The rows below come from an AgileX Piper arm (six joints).
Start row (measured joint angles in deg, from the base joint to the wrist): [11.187, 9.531, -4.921, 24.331, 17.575, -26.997]
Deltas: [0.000, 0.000, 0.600, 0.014, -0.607, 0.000]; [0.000, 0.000, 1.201, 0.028, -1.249, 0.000]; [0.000, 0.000, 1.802, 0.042, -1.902, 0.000]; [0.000, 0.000, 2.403, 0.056, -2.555, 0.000]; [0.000, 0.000, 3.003, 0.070, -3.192, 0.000]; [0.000, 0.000, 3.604, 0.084, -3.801, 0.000]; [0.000, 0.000, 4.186, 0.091, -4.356, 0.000]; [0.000, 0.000, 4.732, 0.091, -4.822, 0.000]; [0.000, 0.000, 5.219, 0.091, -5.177, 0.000]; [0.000, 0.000, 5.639, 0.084, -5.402, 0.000]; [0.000, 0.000, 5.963, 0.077, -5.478, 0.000]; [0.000, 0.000, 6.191, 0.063, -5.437, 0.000]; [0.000, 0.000, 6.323, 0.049, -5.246, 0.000]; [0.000, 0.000, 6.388, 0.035, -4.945, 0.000]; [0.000, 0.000, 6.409, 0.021, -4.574, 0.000]
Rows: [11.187, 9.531, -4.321, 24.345, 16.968, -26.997]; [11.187, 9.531, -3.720, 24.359, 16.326, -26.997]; [11.187, 9.531, -3.119, 24.373, 15.673, -26.997]; [11.187, 9.531, -2.518, 24.387, 15.020, -26.997]; [11.187, 9.531, -1.918, 24.401, 14.383, -26.997]; [11.187, 9.531, -1.317, 24.415, 13.774, -26.997]; [11.187, 9.531, -0.735, 24.422, 13.219, -26.997]; [11.187, 9.531, -0.189, 24.422, 12.753, -26.997]; [11.187, 9.531, 0.298, 24.422, 12.398, -26.997]; [11.187, 9.531, 0.718, 24.415, 12.173, -26.997]; [11.187, 9.531, 1.042, 24.408, 12.097, -26.997]; [11.187, 9.531, 1.270, 24.394, 12.138, -26.997]; [11.187, 9.531, 1.402, 24.380, 12.329, -26.997]; [11.187, 9.531, 1.467, 24.366, 12.630, -26.997]; [11.187, 9.531, 1.488, 24.352, 13.001, -26.997]
